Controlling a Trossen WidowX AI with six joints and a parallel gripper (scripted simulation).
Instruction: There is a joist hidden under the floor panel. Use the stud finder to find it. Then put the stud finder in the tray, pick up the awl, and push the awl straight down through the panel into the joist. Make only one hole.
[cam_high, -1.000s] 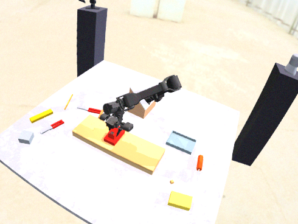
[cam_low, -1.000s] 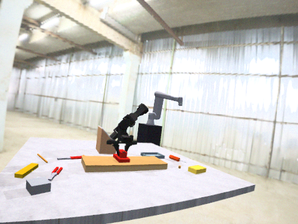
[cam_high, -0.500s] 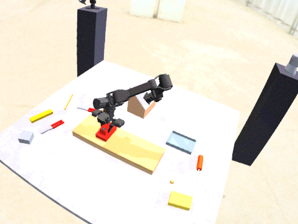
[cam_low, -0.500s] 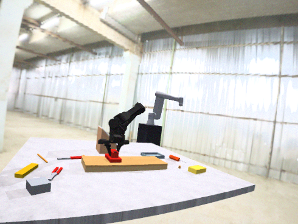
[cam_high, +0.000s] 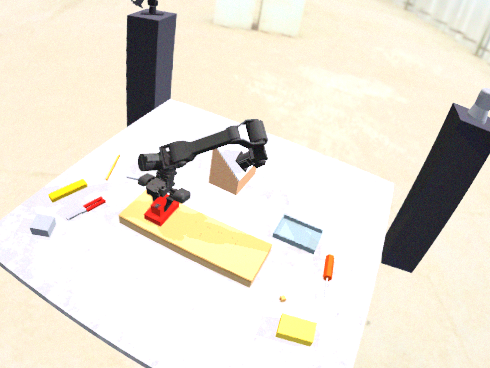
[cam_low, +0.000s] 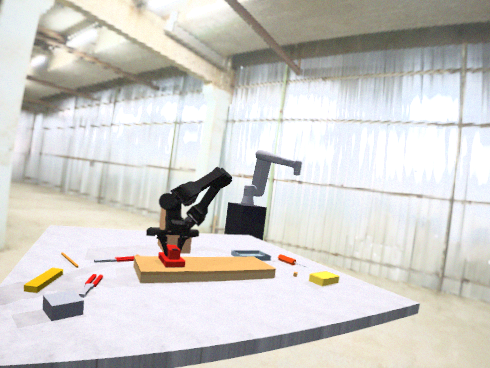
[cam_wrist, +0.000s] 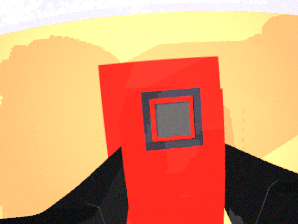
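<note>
The tray lies 48 cm to the left of my gripper tip, 17 cm behind it and 5 cm below it. Round my gripper tip: pencil 33 cm to the right, 18 cm behind, 6 cm below; red stud finder 2 cm above; awl 20 cm behind, 7 cm to the right, 6 cm below.
</note>
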